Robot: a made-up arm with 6 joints.
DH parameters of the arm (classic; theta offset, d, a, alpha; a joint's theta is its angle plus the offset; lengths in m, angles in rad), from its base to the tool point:
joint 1: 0 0.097 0 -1.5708
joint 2: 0.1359 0 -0.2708 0
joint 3: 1.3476 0 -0.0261 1.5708
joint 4: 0 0.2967 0 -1.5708
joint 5: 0 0 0 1.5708
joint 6: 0 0.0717 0 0
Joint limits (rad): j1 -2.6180..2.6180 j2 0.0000..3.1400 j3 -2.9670..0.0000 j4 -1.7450..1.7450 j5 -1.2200..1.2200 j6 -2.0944..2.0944
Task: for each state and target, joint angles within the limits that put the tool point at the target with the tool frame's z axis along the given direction. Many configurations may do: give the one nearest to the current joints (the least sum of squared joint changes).
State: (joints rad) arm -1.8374 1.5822 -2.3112 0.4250 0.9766 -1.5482
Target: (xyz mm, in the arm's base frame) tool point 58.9 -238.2 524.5 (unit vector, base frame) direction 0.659 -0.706 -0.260
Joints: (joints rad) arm -1.5087 1.2513 -1.7247 0.7832 1.0553 -1.5482
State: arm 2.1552 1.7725 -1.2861 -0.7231 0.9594 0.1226
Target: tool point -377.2 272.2 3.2 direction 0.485 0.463 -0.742
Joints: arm 2.6159 2.4869 -1.6844 -0.7560 1.2183 0.1226
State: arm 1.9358 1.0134 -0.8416 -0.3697 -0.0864 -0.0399
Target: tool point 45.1 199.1 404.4 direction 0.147 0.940 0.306
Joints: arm 1.3141 0.8259 -0.8651 -0.4825 -0.2095 -0.0399
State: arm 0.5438 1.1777 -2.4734 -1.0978 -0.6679 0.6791
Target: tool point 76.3 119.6 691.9 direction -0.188 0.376 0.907
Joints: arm 0.8010 1.3719 -2.2552 -0.7844 -0.5965 0.6791
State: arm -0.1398 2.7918 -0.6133 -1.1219 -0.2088 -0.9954
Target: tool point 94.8 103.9 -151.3 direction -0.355 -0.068 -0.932
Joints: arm 0.7353 2.6155 -0.5687 -1.2264 -0.2008 -0.9954
